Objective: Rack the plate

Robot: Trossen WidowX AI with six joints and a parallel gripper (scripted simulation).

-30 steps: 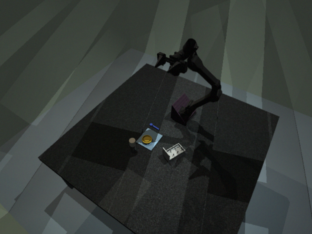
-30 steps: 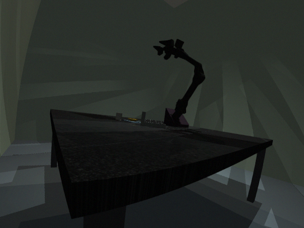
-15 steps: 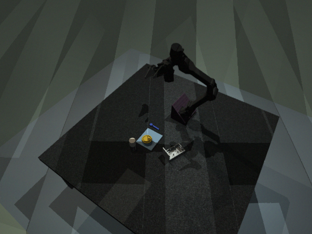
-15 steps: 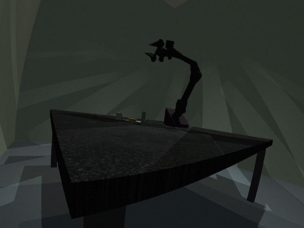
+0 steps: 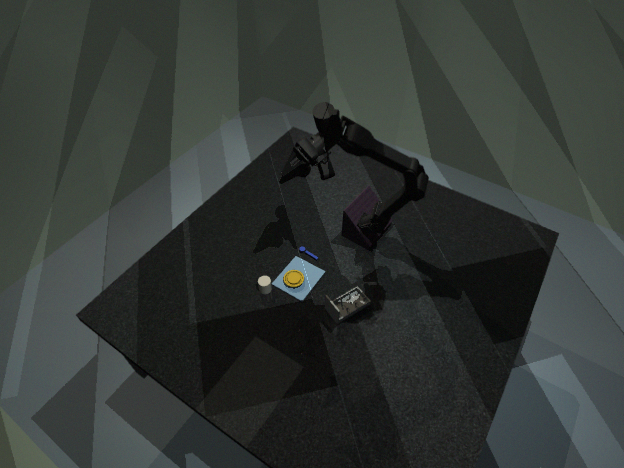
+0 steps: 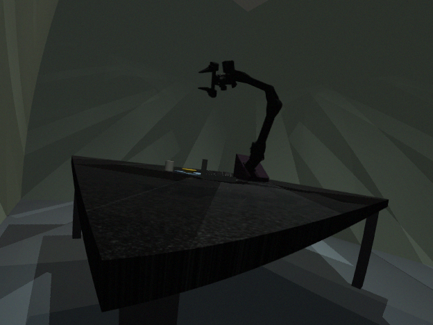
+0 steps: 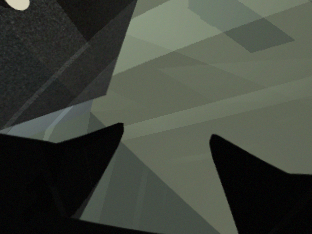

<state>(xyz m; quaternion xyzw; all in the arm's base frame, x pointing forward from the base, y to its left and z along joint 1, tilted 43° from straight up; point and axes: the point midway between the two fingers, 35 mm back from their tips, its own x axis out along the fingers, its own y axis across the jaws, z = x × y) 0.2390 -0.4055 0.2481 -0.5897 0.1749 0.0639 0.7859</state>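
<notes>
My gripper tip is 10 mm past the yellow plate, 10 mm to the right of it and 470 mm above it. Also, from my gripper tip: blue spoon 150 mm behind, 10 mm to the right, 480 mm below; then light blue mat 30 mm behind, 20 mm to the left, 480 mm below; then beige cup 60 mm ahead, 60 mm to the right, 460 mm below.
</notes>
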